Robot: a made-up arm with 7 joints. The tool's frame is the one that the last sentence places.
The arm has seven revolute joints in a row. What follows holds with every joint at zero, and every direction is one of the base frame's. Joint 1 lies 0.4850 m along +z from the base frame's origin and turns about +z. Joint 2 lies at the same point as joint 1 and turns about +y. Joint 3 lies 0.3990 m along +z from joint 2 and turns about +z. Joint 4 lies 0.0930 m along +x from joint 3 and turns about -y. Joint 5 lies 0.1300 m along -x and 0.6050 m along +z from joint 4 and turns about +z. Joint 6 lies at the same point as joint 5 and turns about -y. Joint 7 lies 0.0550 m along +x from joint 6 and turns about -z. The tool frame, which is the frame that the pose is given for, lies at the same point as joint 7; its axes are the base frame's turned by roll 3.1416, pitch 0.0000 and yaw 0.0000 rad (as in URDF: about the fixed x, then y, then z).
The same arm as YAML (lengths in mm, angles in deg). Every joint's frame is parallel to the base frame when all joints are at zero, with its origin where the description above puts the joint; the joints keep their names.
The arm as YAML. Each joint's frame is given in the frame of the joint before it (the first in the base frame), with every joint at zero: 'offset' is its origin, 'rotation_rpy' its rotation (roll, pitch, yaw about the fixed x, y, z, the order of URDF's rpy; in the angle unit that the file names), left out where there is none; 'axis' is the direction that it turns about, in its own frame. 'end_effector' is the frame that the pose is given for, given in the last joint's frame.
length_unit: mm
angle_unit: deg
chain:
  - id: joint 1
    offset: [0.0, 0.0, 485.0]
    axis: [0.0, 0.0, 1.0]
  - id: joint 2
    offset: [0.0, 0.0, 0.0]
    axis: [0.0, 1.0, 0.0]
  - id: joint 3
    offset: [0.0, 0.0, 399.0]
    axis: [0.0, 0.0, 1.0]
  - id: joint 4
    offset: [93.0, 0.0, 0.0]
    axis: [0.0, -1.0, 0.0]
  - id: joint 5
    offset: [-130.0, 0.0, 605.0]
    axis: [0.0, 0.0, 1.0]
  - id: joint 6
    offset: [0.0, 0.0, 0.0]
    axis: [0.0, -1.0, 0.0]
  - id: joint 7
    offset: [55.0, 0.0, 0.0]
    axis: [0.0, 0.0, -1.0]
end_effector:
  offset: [0.0, 0.0, 0.0]
  rotation_rpy: [-180.0, 0.0, 0.0]

